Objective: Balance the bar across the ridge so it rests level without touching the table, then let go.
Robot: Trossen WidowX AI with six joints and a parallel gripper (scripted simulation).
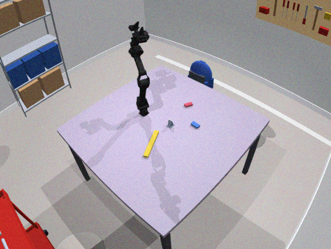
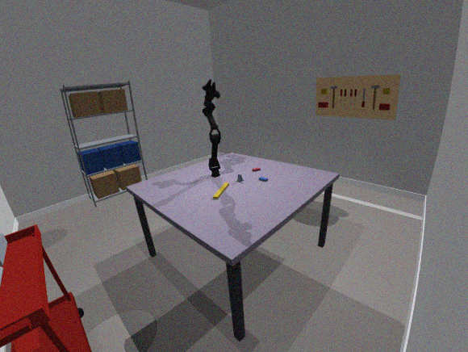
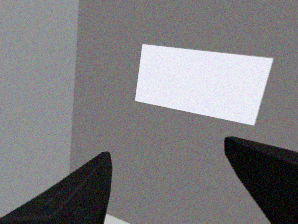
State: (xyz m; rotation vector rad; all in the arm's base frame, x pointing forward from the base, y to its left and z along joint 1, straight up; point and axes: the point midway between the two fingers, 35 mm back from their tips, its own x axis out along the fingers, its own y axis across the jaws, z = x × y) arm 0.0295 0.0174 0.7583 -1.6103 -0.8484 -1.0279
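Now: the long yellow bar 78 cm below my gripper tip, 25 cm ahead of it and 21 cm to the right of it. Round my gripper tip: small red block: 78 cm below, 29 cm to the left, 17 cm ahead; small blue block: 78 cm below, 36 cm ahead, 14 cm to the left.
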